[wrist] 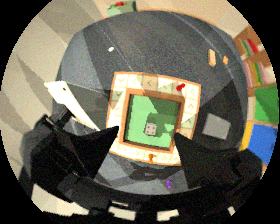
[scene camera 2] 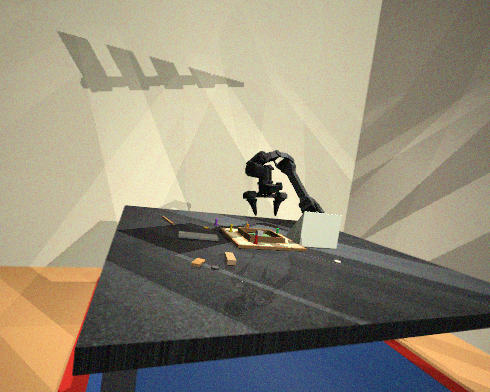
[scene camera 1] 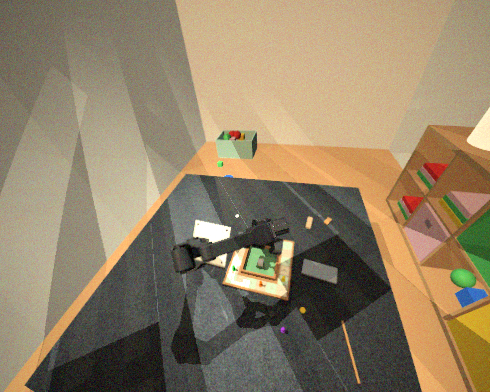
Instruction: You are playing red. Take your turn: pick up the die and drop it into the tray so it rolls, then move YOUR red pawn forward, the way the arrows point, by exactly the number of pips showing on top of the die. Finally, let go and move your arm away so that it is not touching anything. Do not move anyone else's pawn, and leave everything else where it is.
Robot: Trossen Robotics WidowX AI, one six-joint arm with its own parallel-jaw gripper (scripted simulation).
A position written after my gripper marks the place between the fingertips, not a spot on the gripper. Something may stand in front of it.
My gripper [scene camera 2: 265, 215] is open, with nothing in its grasp. Further things: a green tray [wrist: 142, 109].
My gripper is seen too in the wrist view [wrist: 147, 132].
